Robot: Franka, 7 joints.
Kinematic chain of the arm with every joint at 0, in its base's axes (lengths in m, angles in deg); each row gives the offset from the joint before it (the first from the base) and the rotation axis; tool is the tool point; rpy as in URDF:
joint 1: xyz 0 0 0.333 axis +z
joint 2: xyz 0 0 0 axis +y
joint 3: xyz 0 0 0.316 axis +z
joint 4: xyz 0.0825 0 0 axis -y
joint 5: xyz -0.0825 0 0.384 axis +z
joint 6: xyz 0 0 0 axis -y
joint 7: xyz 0.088 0 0 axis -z
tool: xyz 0 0 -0.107 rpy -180 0 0
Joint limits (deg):
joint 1: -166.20..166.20
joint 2: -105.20..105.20
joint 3: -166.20..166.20
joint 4: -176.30..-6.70
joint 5: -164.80..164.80
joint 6: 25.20..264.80
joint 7: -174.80..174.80
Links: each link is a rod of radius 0.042 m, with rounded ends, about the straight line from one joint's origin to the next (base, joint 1, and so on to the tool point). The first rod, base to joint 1, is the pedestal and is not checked.
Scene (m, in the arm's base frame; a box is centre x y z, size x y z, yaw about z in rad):
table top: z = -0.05
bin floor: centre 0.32 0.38 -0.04 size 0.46 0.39 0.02 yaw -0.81
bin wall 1: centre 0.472 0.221 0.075 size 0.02 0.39 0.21 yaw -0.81
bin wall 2: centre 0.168 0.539 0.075 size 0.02 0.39 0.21 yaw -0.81
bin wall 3: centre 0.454 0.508 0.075 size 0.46 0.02 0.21 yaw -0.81
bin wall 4: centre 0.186 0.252 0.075 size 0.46 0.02 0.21 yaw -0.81
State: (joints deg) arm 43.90 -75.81 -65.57 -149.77 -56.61 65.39 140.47
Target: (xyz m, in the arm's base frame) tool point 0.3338 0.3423 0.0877
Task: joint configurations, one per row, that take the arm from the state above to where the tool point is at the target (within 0.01 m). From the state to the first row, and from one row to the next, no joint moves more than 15 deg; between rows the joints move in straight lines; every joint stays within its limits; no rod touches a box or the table.
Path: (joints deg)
1: 46.80 -61.58 -58.89 -146.44 -57.14 70.73 140.47
2: 49.70 -47.35 -52.21 -143.11 -57.67 76.08 140.47
3: 52.60 -33.13 -45.53 -139.78 -58.20 81.42 140.47
4: 55.50 -18.90 -38.85 -136.45 -58.73 86.76 140.47
5: 58.39 -4.67 -32.17 -133.13 -59.26 92.10 140.47
6: 61.29 9.56 -25.49 -129.80 -59.79 97.45 140.47
7: 64.19 23.78 -18.81 -126.47 -60.31 102.79 140.47
8: 67.09 38.01 -12.13 -123.14 -60.84 108.13 140.47

